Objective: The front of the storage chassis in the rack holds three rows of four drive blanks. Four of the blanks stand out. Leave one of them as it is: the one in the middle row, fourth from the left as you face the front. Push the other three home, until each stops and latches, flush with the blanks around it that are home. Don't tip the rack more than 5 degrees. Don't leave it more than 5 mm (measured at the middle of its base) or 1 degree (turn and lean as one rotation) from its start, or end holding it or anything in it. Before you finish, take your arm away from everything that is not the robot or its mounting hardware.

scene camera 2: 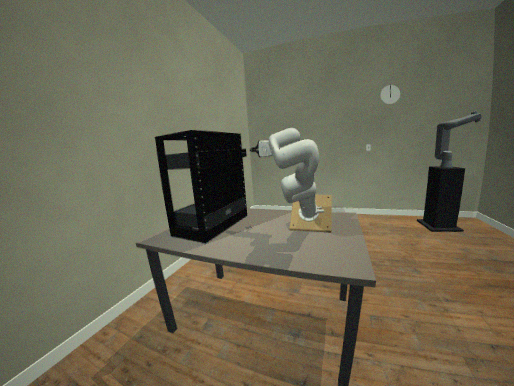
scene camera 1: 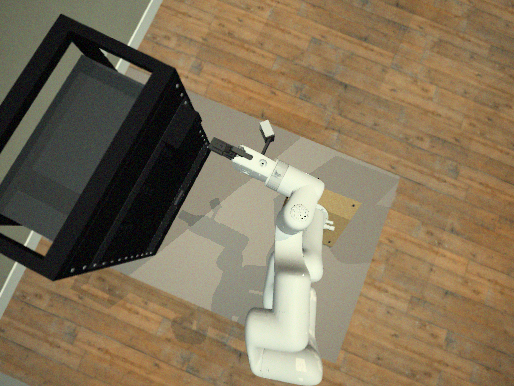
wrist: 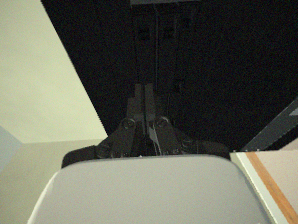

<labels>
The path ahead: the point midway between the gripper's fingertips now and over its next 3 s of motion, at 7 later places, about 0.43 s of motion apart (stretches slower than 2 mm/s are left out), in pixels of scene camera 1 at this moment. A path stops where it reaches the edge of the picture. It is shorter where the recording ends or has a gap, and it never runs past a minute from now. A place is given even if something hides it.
My gripper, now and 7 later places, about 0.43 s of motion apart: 211, 143; 198, 137; 192, 133; 192, 133; 191, 132; 188, 131; 186, 130; 184, 129
</labels>
